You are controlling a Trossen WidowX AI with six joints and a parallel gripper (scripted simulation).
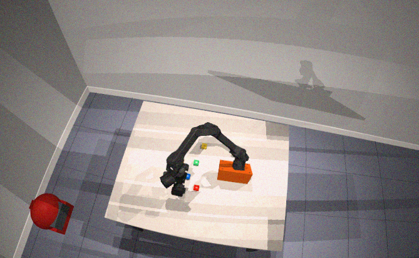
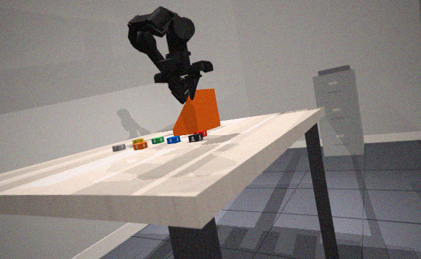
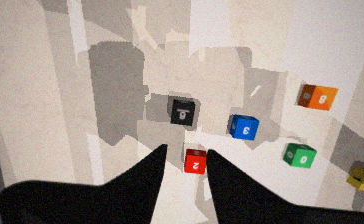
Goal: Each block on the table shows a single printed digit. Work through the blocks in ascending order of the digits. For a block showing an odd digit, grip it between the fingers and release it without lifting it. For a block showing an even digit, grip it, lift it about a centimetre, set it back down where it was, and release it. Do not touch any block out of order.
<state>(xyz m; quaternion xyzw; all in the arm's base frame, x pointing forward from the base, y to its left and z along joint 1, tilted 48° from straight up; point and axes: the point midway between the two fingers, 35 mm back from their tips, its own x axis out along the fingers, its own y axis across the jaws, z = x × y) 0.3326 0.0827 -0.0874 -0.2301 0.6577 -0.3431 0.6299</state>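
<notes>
The grey block is 31 cm to the right of my gripper tip, 12 cm below it and 1 cm behind it. Also, from my gripper tip: red block (12 cm below, 9 cm behind, 2 cm to the right); then blue block (12 cm below, 9 cm to the right, 3 cm behind); then black block (12 cm below).
</notes>
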